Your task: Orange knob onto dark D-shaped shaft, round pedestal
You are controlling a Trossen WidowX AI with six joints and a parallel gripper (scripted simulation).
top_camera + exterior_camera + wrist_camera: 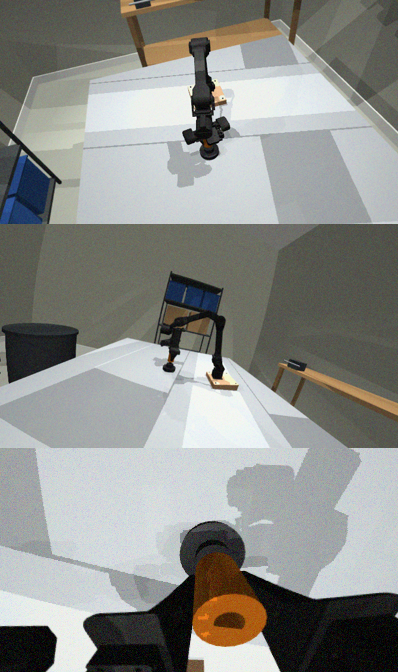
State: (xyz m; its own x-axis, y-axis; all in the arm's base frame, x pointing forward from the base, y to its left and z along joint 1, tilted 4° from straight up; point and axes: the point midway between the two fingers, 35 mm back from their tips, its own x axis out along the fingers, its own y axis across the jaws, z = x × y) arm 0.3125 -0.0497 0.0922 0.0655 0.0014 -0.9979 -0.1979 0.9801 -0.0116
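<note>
My gripper tip is now 2 cm below the orange knob. From my gripper tip the other things lie so: dark round pedestal 4 cm below.
</note>
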